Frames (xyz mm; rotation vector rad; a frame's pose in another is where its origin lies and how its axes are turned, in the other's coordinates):
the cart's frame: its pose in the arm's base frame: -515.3 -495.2 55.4 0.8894 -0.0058 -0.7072
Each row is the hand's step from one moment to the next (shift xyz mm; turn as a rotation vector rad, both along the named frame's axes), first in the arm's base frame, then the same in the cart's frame.
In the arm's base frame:
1: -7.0 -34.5 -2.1 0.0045 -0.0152 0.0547
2: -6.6 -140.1 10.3 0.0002 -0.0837 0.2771
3: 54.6 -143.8 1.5 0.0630 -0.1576 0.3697
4: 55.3 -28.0 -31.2 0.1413 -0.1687 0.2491
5: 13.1 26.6 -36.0 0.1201 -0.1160 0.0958
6: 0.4 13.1 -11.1 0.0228 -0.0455 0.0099
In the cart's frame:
1: 14.7 -20.0 25.1 -0.0031 0.0351 0.0448
2: 71.4 -55.4 107.7 -0.0293 0.1621 0.2380
3: 123.5 -28.8 87.1 0.0356 0.2322 0.3321
4: 67.4 -2.9 -16.2 0.1361 0.1857 0.2397
5: 5.1 -7.1 -45.8 0.1323 0.0869 0.1095
6: -4.0 -2.2 -16.6 0.0407 0.0007 0.0321

